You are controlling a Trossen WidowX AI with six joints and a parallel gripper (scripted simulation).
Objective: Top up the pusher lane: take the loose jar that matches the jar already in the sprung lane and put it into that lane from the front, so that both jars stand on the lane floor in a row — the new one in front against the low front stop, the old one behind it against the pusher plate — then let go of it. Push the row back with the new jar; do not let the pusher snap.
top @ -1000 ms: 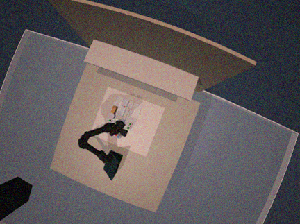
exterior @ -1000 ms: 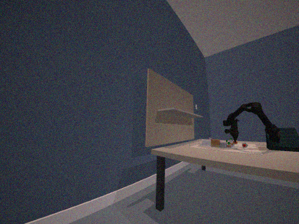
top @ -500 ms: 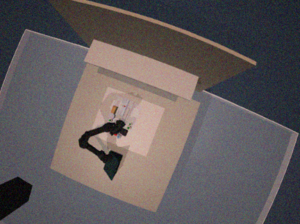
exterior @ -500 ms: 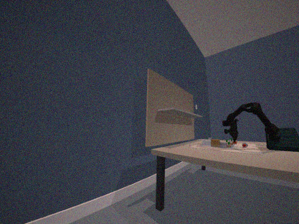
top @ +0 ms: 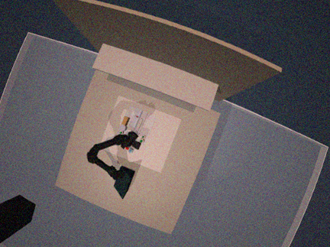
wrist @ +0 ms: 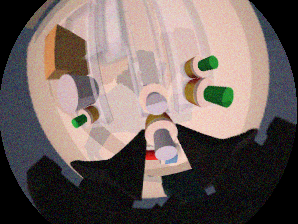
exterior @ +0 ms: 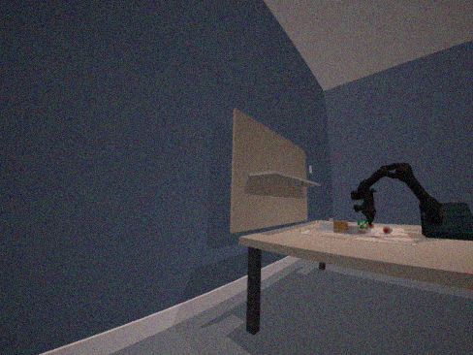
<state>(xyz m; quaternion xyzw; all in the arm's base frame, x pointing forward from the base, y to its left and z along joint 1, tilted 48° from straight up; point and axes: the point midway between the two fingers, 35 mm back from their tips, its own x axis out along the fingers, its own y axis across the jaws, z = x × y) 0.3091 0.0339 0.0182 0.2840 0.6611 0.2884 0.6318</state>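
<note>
Now: gripper tip 130 mm to the right of the grey cylinder, 80 mm short of it and 20 mm above it. Round my gripper tip: brown block: 150 mm ahead, 130 mm to the left, 10 mm below; then clear lane unit: 180 mm ahead, 30 mm to the left, 30 mm below; then wall shelf: 540 mm ahead, 320 mm above, 10 mm to the right.
</note>
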